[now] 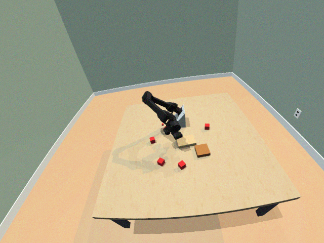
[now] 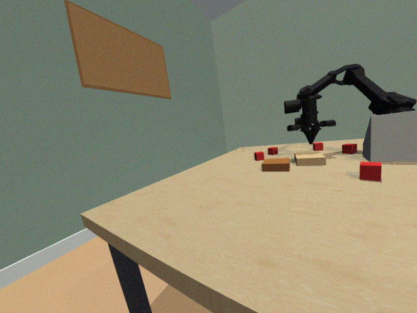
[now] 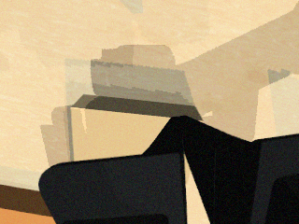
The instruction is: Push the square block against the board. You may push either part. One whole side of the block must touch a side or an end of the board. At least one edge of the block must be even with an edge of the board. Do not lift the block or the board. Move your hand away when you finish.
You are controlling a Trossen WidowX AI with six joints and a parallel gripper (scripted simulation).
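Right now my gripper tip is 10 mm short of the pale tan board, 90 mm to the right of it and 50 mm above it. Round my gripper tip: brown square block (130 mm ahead, 200 mm to the left, 50 mm below).
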